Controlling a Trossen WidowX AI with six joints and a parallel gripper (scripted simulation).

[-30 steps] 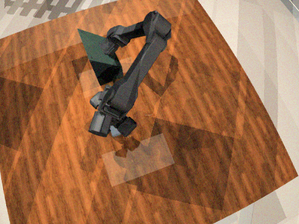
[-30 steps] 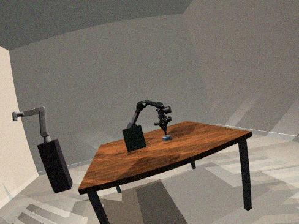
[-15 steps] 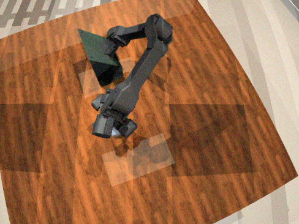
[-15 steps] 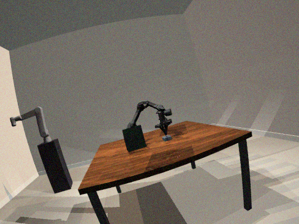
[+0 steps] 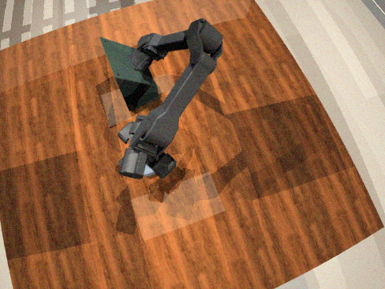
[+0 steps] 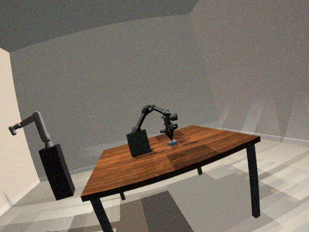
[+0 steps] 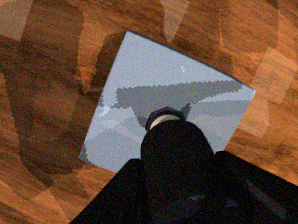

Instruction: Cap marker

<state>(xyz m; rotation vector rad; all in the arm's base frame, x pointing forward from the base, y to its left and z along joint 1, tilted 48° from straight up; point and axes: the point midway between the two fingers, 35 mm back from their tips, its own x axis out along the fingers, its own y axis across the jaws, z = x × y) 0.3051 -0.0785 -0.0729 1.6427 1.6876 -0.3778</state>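
My gripper tip is 60 mm above the holder block.
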